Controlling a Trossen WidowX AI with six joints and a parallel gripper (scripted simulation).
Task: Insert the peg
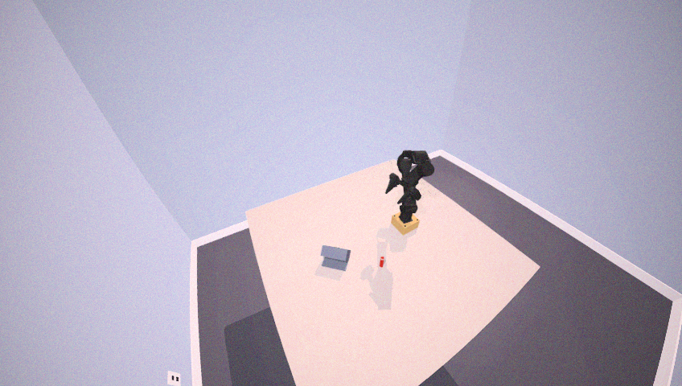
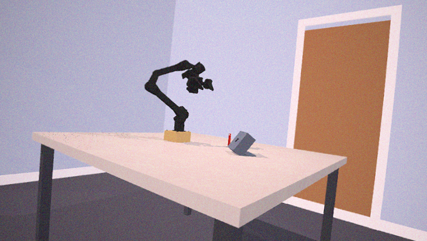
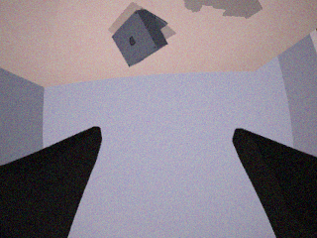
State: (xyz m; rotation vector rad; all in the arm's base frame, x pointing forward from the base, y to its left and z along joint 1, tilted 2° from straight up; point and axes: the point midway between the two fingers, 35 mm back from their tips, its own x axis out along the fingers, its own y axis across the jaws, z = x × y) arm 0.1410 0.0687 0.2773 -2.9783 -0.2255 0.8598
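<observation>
Right now my gripper tip is 90 mm short of the red square peg, 130 mm to the right of it and 270 mm above it. From my gripper tip the other things lie so: grey sloped panel (290 mm ahead, 280 mm below).
</observation>
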